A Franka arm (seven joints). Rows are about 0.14 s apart.
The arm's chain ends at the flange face. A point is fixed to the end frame.
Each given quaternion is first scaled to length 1.
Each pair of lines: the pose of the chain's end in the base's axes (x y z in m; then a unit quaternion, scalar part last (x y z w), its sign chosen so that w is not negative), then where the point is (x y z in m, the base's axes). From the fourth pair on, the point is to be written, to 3 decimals.
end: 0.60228, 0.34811, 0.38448, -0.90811, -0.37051, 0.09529, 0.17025
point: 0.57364 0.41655 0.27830
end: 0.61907, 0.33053, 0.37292, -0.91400, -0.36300, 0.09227, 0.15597
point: 0.59309 0.39651 0.26451
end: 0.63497, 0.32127, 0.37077, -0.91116, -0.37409, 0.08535, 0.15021
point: 0.60975 0.38642 0.26169
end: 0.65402, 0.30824, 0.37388, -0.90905, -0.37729, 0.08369, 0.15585
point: 0.628 0.375 0.266
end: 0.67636, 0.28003, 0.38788, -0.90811, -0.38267, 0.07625, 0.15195
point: 0.652 0.346 0.279
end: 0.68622, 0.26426, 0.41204, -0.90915, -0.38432, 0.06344, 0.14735
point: 0.665 0.331 0.303
